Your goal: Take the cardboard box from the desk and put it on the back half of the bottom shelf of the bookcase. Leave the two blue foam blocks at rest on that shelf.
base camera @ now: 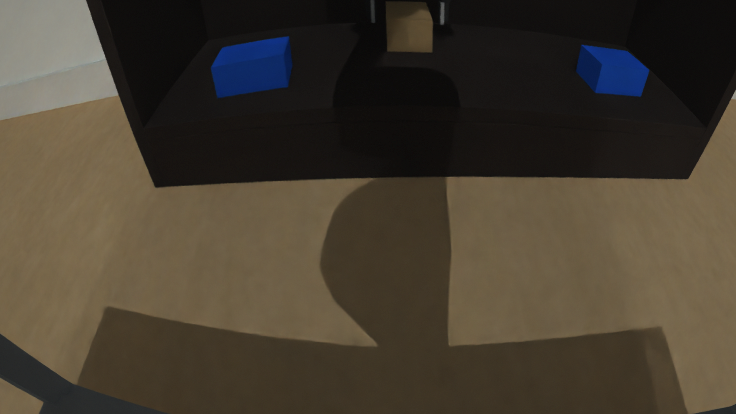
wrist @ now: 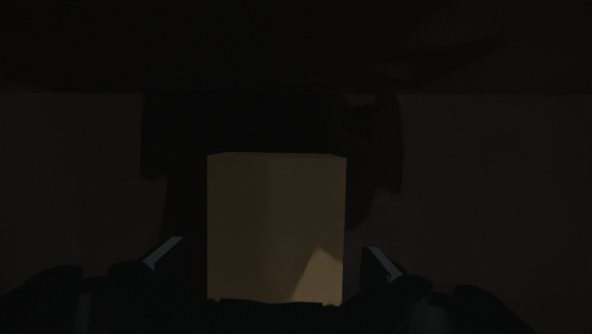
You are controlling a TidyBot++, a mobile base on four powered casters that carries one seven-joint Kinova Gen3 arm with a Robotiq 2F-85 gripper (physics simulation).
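Places are measured from the arm's base along level axes (x ahead, y left, z up), in metres.
Pixels of known places: gripper, between the fingertips: (base camera: 407,21) (wrist: 275,261).
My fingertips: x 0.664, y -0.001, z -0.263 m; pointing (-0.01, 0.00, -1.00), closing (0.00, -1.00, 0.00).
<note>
Behind a point stands the place of what it marks.
The cardboard box (base camera: 409,28) @[x 0.627, y -0.002, z -0.260 m] (wrist: 276,225) @[x 0.687, y 0.000, z -0.247 m] stands upright on the bottom shelf (base camera: 504,82) @[x 0.557, y -0.118, z -0.297 m] of the dark bookcase, toward the back and near the middle of its width. My gripper (base camera: 407,12) @[x 0.664, y -0.001, z -0.263 m] (wrist: 275,261) @[x 0.664, y -0.001, z -0.263 m] is open, with one finger on each side of the box and a gap on both sides. One blue foam block (base camera: 252,67) @[x 0.524, y 0.177, z -0.262 m] lies on the left part of the shelf. The other blue foam block (base camera: 615,72) @[x 0.567, y -0.282, z -0.261 m] lies on the right part. Both are well apart from the box. The wrist view is very dark.
The bookcase's side panels (base camera: 154,66) @[x 0.535, y 0.322, z -0.245 m] (base camera: 681,61) @[x 0.619, y -0.434, z -0.244 m] stand at the left and right of the shelf. A raised front base board (base camera: 247,154) @[x 0.474, y 0.183, z -0.352 m] runs below it. A pale wall (base camera: 46,41) @[x 0.759, y 0.767, z -0.231 m] is at the left. Dark shadows fall on the tan floor (base camera: 231,247) @[x 0.373, y 0.185, z -0.396 m] in front.
</note>
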